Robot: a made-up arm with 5 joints.
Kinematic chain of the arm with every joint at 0, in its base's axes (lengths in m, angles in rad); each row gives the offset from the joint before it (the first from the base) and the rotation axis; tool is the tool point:
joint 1: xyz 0 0 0.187 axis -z
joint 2: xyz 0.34 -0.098 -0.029 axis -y
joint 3: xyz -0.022 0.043 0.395 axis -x
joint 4: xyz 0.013 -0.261 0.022 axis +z
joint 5: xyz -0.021 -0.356 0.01 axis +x
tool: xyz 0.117 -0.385 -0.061
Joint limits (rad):
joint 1: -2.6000..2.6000
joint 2: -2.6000..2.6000
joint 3: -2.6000..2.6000
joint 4: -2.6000..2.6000
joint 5: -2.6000..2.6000
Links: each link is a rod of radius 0.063 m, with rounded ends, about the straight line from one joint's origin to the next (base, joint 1, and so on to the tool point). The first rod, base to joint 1, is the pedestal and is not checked.
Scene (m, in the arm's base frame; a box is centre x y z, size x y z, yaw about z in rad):
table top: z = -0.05
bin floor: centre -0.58 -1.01 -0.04 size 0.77 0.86 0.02 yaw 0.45
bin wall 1: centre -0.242 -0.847 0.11 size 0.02 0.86 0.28 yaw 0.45
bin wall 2: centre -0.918 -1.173 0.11 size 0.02 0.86 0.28 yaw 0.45
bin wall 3: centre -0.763 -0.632 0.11 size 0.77 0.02 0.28 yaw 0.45
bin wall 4: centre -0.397 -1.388 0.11 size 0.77 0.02 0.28 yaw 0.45
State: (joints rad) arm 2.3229 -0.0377 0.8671 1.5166 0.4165
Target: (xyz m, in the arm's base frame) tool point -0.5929 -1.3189 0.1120
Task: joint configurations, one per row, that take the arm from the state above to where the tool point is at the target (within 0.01 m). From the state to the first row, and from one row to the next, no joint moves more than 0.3 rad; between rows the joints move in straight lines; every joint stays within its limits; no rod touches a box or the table.
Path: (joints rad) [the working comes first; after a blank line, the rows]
Joints at the target: 1.7819 -0.9048 1.1371 1.1335 0.0509
Straight joint move there: clear.

1: 2.1426 -0.3267 0.9571 1.3889 0.2946
2: 1.9622 -0.6158 1.0471 1.2612 0.1728
3: 1.7819 -0.9048 1.1371 1.1335 0.0509

